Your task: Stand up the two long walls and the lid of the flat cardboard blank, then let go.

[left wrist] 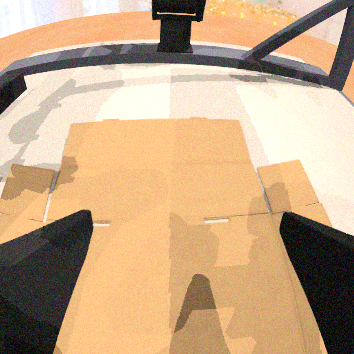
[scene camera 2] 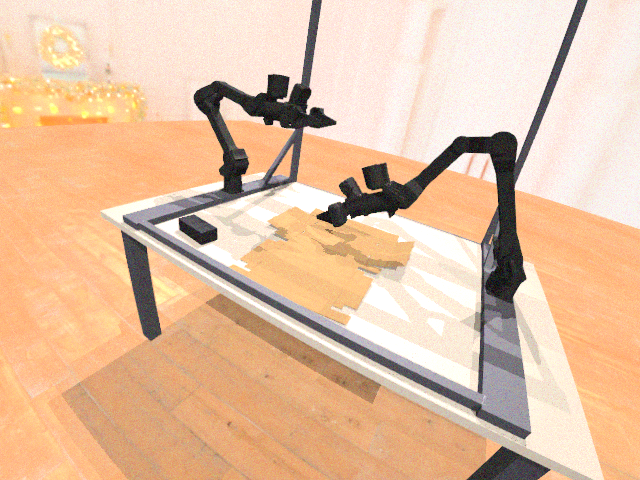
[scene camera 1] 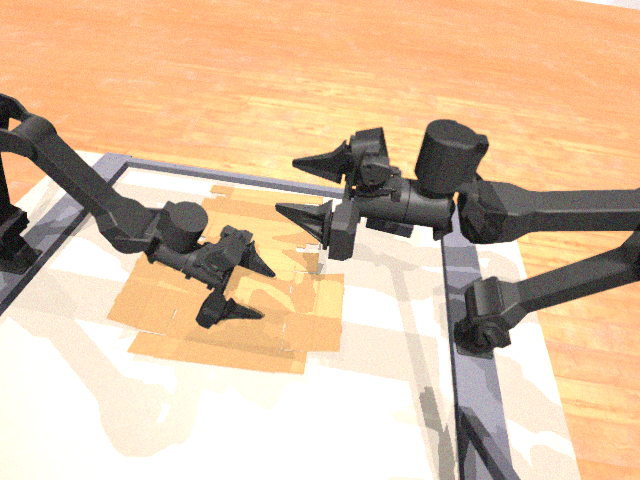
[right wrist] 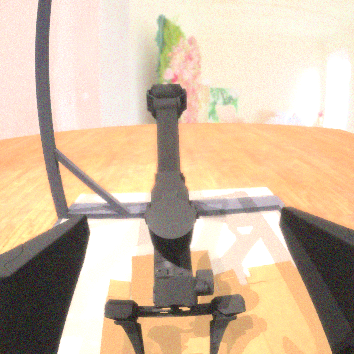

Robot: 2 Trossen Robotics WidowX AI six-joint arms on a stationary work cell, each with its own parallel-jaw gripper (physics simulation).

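Where they show: left gripper, fingertip midpoint: (left wrist: pixel 190 222) (scene camera 2: pixel 324 213) (scene camera 1: pixel 268 296); right gripper, fingertip midpoint: (scene camera 2: pixel 329 122) (scene camera 1: pixel 284 183) (right wrist: pixel 186 222); left arm's base, link origin: (scene camera 2: pixel 498 292) (scene camera 1: pixel 19 260); right arm's base, link origin: (left wrist: pixel 174 47) (scene camera 2: pixel 232 190) (scene camera 1: pixel 472 340).
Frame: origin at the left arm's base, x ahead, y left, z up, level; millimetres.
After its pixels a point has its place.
Note:
The tan cardboard blank (scene camera 1: pixel 131 297) @(y -38, x 271, z 6 mm) (scene camera 2: pixel 310 279) @(y 259, x 412, z -12 mm) (left wrist: pixel 125 185) @(y 41, x 593, z -16 mm) (right wrist: pixel 280 290) @(y 217, x 377, z -11 mm) lies flat on the table, with its panels and flaps spread out. No long wall or lid stands upright. Narrow slots show along a crease in the left wrist view. My left gripper (scene camera 1: pixel 268 295) @(y -3, x 529, z 37 mm) (scene camera 2: pixel 320 217) @(y -3, x 529, z 37 mm) (left wrist: pixel 190 222) @(y -3, x 529, z 37 mm) is open and empty above the blank, its fingers apart. It also shows from behind in the right wrist view. My right gripper (scene camera 1: pixel 284 184) @(y 4, x 561, z 300 mm) (scene camera 2: pixel 334 122) @(y 4, x 561, z 300 mm) is open and empty, high above the table. The arms hide parts of the blank in scene camera 1.
A black block (scene camera 1: pixel 390 227) (scene camera 2: pixel 197 228) @(y 309, x 727, z 16 mm) (left wrist: pixel 10 92) @(y 262, x 762, z -2 mm) lies on the table on the right arm's side. A dark metal frame (scene camera 1: pixel 478 382) @(y -79, x 915, z 1 mm) (scene camera 2: pixel 310 322) (left wrist: pixel 115 54) @(y 105, x 877, z -1 mm) borders the white table top (scene camera 1: pixel 310 428) @(y -195, x 644, z -19 mm) (scene camera 2: pixel 444 284) @(y 33, x 135, z -19 mm). Upright posts stand at the table's far side in scene camera 2.

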